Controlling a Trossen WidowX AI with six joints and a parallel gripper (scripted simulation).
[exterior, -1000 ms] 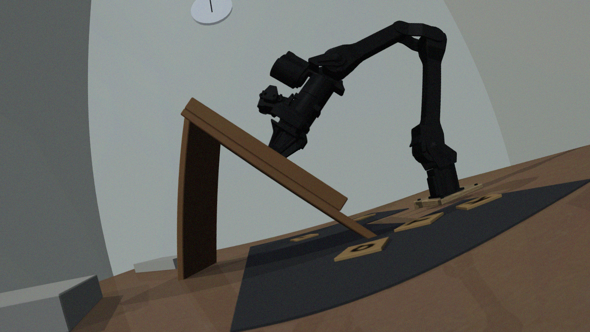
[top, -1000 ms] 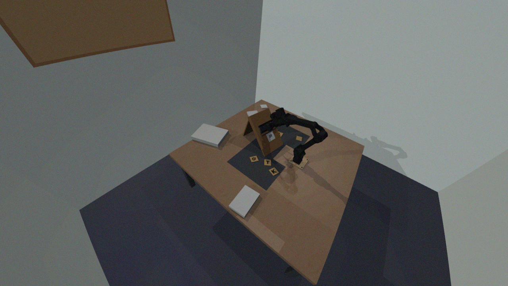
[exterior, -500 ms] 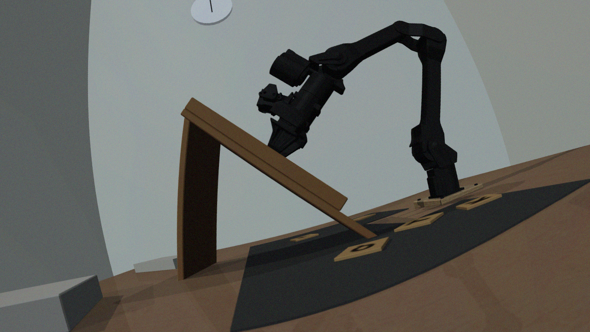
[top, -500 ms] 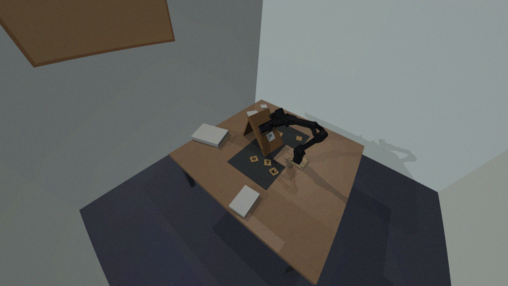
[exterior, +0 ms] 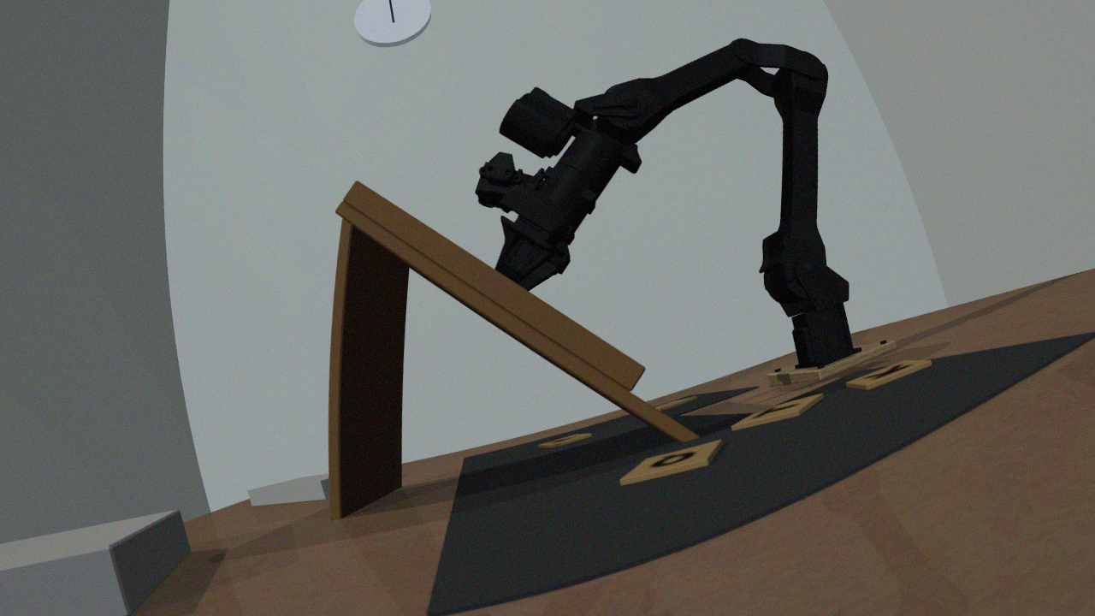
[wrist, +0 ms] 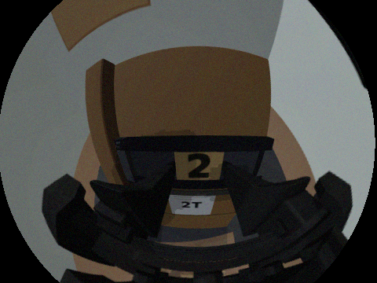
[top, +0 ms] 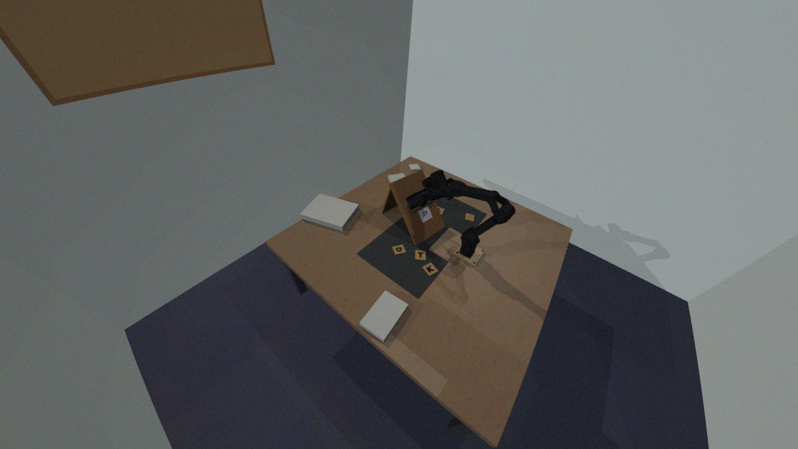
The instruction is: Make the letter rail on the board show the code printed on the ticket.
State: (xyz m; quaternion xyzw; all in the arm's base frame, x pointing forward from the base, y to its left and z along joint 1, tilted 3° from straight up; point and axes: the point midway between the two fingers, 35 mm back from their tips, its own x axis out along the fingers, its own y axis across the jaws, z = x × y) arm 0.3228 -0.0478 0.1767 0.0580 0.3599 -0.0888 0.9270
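Now: the white ticket 7 cm below my gripper tip, 5 cm behind it and 2 cm to the left of it. The rest, counted from my gripper tip: tile marked 2: right at my gripper tip; then tile marked O: 25 cm to the left, 17 cm below, 5 cm behind; then dark mat: 17 cm below, 14 cm behind, 4 cm to the left.
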